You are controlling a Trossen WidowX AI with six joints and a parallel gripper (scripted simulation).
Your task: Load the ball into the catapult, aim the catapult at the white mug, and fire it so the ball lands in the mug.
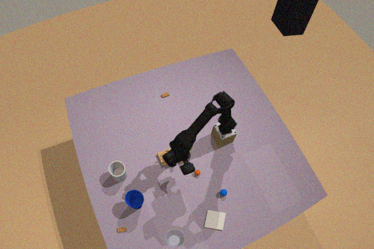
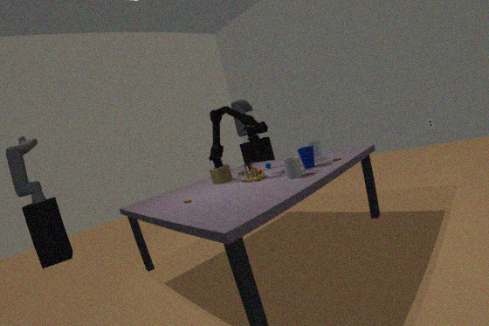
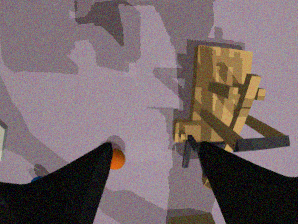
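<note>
My gripper tip is 90 mm past the orange ball, 50 mm to the right of it and 90 mm above it. From my gripper tip the other things lie so: blue ball 180 mm behind, 200 mm to the left, 90 mm below; blue cup 280 mm ahead, 140 mm to the left, 80 mm below; wooden catapult 20 mm behind, 80 mm to the right, 60 mm below.
</note>
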